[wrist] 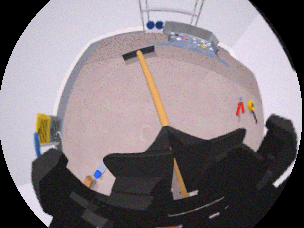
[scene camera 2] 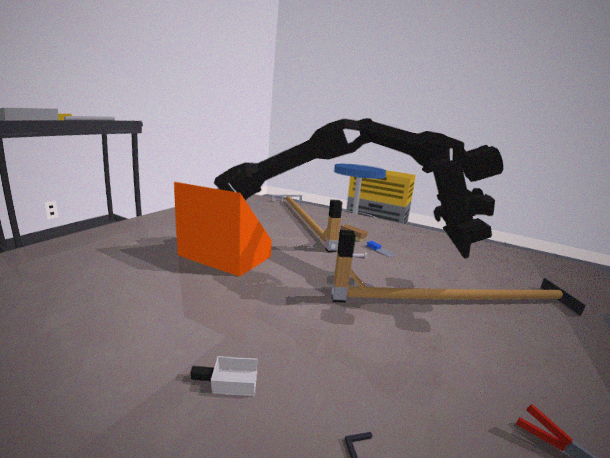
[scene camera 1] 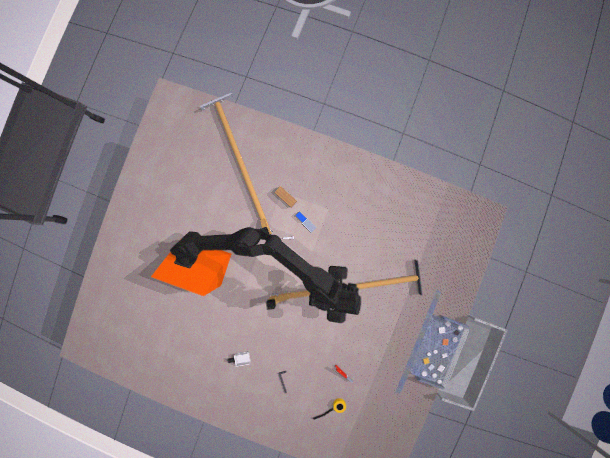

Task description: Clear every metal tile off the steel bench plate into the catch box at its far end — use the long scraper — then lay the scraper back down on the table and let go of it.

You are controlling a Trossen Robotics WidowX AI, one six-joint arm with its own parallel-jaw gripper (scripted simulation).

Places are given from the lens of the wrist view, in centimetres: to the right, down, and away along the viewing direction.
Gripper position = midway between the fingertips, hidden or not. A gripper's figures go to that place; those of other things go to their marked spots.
my gripper (wrist: 165, 128): 2, 2, 9
long scraper (wrist: 156, 96): 2, -5, 18
